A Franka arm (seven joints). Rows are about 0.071 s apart.
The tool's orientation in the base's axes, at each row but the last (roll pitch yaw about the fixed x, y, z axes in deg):
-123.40 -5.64 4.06
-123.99 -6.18 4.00
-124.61 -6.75 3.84
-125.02 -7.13 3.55
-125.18 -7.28 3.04
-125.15 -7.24 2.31
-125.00 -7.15 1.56
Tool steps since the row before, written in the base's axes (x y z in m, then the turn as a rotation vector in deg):
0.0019 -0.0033 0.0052 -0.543 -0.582 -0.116
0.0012 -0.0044 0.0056 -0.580 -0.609 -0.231
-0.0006 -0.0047 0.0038 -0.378 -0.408 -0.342
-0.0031 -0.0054 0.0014 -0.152 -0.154 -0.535
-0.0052 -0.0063 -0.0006 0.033 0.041 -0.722
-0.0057 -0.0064 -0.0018 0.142 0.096 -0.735
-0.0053 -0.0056 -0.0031 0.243 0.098 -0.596
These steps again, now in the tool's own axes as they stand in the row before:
0.0022 -0.0023 -0.0056 -0.591 0.347 -0.421
0.0015 -0.0020 -0.0068 -0.642 0.452 -0.379
-0.0005 -0.0006 -0.0060 -0.442 0.457 -0.148
-0.0032 0.0015 -0.0053 -0.226 0.501 0.175
-0.0056 0.0034 -0.0050 -0.057 0.566 0.447
-0.0061 0.0044 -0.0044 0.052 0.559 0.504
-0.0058 0.0051 -0.0031 0.169 0.457 0.432

